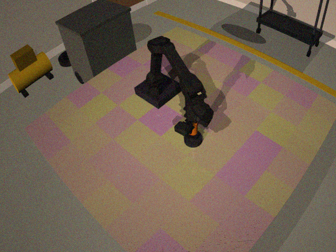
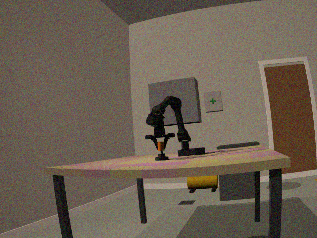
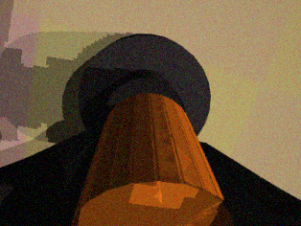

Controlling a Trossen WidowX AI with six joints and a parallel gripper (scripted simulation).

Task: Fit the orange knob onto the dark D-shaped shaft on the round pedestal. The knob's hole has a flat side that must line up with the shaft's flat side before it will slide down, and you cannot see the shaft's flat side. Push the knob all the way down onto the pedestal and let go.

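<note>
Now: the orange knob 20 mm above my gripper tip. The rest, counted from my gripper tip: D-shaped shaft: 40 mm below.
</note>
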